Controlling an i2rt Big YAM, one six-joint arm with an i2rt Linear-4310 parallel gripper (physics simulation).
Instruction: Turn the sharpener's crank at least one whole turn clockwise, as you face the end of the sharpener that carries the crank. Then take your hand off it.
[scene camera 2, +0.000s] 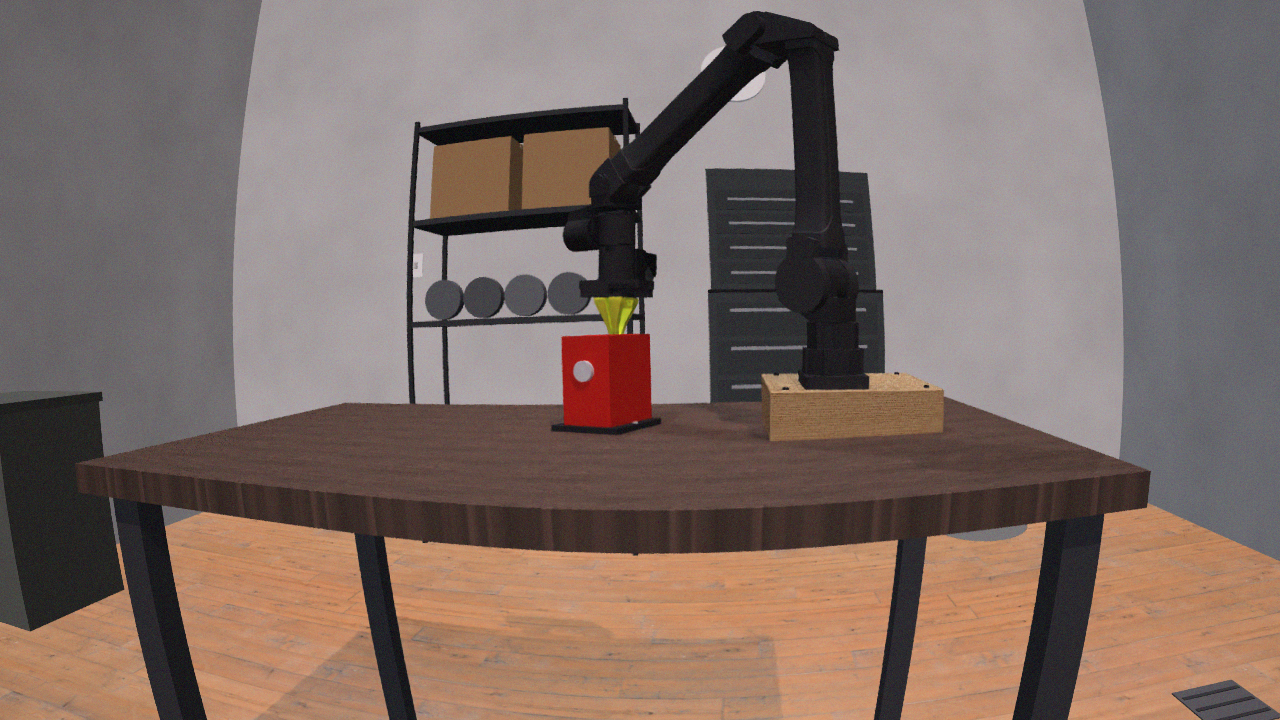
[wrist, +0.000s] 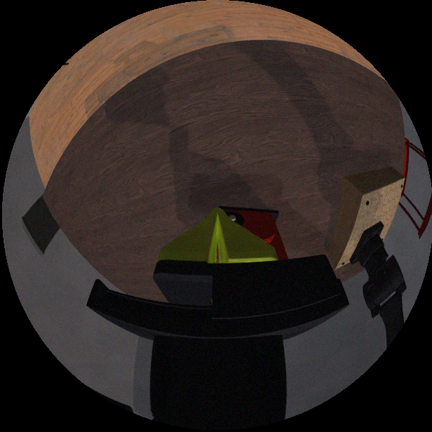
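Pixels of known places: arm's base, link origin: (scene camera 2: 832, 384).
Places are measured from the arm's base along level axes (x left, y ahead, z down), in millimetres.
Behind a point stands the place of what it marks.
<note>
The red sharpener (scene camera 2: 630, 380) {x -77, y 273, z -6 mm} (wrist: 256, 225) stands upright on its dark base plate on the table (scene camera 2: 402, 474) {x 317, y 460, z 60 mm} (wrist: 250, 110). A pale round disc (scene camera 2: 582, 370) {x -32, y 330, z -23 mm} shows on one side face in the scene view. In the wrist view a dark round part with a pale centre (wrist: 234, 218), apparently part of the crank, shows at the sharpener's edge, beside the fingertips. My gripper (scene camera 2: 617, 332) {x -226, y 312, z -50 mm} (wrist: 217, 214) is shut and empty, pointing down. Its yellow fingers overlap the sharpener's top edge in the scene view; whether they touch anything is unclear. The crank's arm is hidden.
The robot's arm rises from a wooden block (scene camera 2: 854, 415) {x 73, y -20, z 33 mm} (wrist: 350, 215) on the table, right of the sharpener. Behind the table stand a shelf unit (scene camera 2: 413, 268) with boxes and a dark drawer cabinet (scene camera 2: 787, 232). A dark cabinet (scene camera 2: 53, 510) stands at the left.
</note>
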